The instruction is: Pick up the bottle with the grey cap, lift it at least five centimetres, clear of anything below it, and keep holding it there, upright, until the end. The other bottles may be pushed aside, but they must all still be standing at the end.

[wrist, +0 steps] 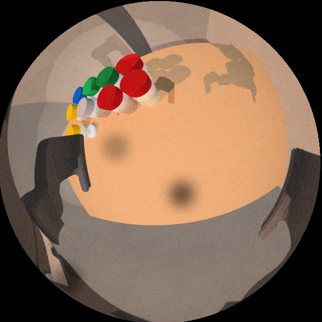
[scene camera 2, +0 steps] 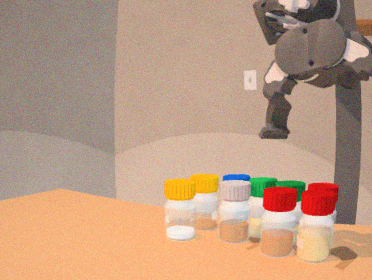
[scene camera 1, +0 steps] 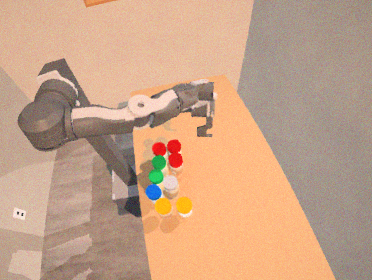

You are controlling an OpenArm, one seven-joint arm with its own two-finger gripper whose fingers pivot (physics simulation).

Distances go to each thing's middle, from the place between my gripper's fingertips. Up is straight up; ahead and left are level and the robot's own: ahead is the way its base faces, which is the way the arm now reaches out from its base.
Scene:
Now: hand 140 mm past the red-capped bottle (scene camera 2: 278,222), 90 mm to the left of it and 150 mm above it. Also, from my hand: yellow-capped bottle (scene camera 2: 180,210): 140 mm behind, 270 mm to the right, 150 mm below; grey-capped bottle (scene camera 2: 234,212): 180 mm behind, 180 mm to the right, 150 mm below.

